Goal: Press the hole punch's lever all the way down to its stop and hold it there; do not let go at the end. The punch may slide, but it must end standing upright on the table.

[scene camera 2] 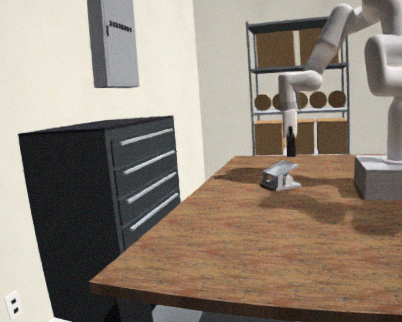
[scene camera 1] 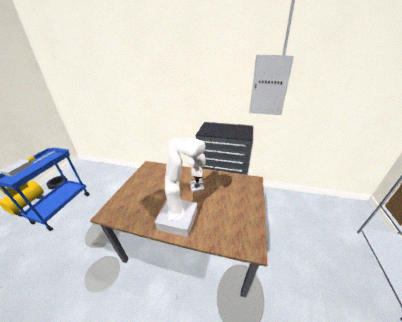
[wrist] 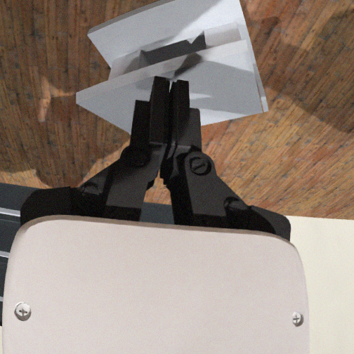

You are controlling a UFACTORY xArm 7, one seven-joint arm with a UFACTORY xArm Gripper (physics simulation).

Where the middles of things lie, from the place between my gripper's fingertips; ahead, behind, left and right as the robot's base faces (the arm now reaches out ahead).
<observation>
The lever (wrist: 222, 85) lies 50 mm below my hand, 40 mm ahead of it and 20 mm to the left of it. The rest, counted from my hand: grey hole punch (scene camera 2: 282, 182) (70 mm below, 40 mm ahead, 20 mm to the left).
</observation>
